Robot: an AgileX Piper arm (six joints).
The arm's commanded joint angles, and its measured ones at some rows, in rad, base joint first. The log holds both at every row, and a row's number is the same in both.
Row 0, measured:
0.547 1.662 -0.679 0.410 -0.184 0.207
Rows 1 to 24, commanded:
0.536 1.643 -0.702 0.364 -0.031 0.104
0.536 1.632 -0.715 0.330 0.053 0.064
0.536 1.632 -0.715 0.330 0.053 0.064
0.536 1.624 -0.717 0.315 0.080 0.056
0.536 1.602 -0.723 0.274 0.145 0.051
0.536 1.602 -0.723 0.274 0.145 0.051
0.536 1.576 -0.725 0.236 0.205 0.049
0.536 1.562 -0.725 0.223 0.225 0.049
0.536 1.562 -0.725 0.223 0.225 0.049
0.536 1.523 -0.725 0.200 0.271 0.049
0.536 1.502 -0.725 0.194 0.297 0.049
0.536 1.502 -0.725 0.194 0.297 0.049
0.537 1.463 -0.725 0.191 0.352 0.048
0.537 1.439 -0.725 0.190 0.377 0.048
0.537 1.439 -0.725 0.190 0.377 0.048
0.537 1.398 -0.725 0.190 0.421 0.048
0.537 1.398 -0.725 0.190 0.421 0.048
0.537 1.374 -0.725 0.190 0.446 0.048
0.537 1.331 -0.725 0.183 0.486 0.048
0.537 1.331 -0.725 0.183 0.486 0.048
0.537 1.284 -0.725 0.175 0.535 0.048
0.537 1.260 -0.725 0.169 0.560 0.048
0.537 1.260 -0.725 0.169 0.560 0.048
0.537 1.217 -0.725 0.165 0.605 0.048
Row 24, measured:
0.541 1.273 -0.719 0.180 0.531 0.064
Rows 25 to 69, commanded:
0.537 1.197 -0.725 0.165 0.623 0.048
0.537 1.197 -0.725 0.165 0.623 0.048
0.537 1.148 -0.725 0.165 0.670 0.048
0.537 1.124 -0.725 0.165 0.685 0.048
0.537 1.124 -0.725 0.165 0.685 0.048
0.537 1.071 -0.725 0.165 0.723 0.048
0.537 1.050 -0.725 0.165 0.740 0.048
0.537 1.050 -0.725 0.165 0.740 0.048
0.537 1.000 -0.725 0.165 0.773 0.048
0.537 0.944 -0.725 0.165 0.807 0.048
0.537 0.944 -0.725 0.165 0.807 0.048
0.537 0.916 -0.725 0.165 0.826 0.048
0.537 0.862 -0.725 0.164 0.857 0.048
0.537 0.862 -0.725 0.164 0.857 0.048
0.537 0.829 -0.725 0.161 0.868 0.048
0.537 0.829 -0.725 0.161 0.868 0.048
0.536 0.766 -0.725 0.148 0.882 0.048
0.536 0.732 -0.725 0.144 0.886 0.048
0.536 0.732 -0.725 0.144 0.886 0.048
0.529 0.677 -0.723 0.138 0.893 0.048
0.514 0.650 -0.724 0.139 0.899 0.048
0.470 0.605 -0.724 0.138 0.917 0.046
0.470 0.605 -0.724 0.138 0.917 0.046
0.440 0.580 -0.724 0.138 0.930 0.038
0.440 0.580 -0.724 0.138 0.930 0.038
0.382 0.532 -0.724 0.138 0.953 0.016
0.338 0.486 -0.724 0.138 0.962 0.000
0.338 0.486 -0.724 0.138 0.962 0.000
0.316 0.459 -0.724 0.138 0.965 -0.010
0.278 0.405 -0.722 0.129 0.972 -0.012
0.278 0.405 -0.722 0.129 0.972 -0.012
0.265 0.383 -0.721 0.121 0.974 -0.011
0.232 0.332 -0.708 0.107 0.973 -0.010
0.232 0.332 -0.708 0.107 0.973 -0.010
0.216 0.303 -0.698 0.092 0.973 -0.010
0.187 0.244 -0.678 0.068 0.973 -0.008
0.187 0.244 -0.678 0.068 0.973 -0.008
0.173 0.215 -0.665 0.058 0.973 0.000
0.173 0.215 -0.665 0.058 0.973 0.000
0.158 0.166 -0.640 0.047 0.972 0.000
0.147 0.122 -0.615 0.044 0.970 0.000
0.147 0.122 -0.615 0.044 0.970 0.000
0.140 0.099 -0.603 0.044 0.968 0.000
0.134 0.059 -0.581 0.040 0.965 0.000
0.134 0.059 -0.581 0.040 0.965 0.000
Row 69, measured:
0.148 0.112 -0.609 0.053 0.970 0.000
